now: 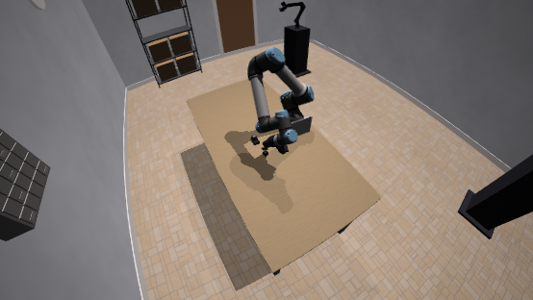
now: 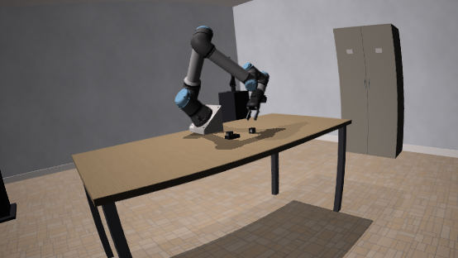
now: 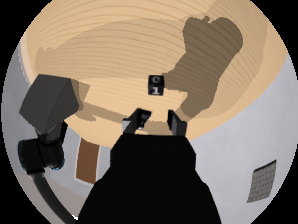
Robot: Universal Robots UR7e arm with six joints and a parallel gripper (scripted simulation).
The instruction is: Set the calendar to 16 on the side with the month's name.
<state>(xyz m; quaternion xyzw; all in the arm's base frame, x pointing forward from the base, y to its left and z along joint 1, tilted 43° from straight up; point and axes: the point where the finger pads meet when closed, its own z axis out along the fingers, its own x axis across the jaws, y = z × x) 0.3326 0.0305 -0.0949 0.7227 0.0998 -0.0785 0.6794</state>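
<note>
The black date cube is 10 mm to the right of my hand and 80 mm below it. From my hand the other things lie so: dark calendar tray: 10 mm behind, 160 mm to the right, 80 mm below.
</note>
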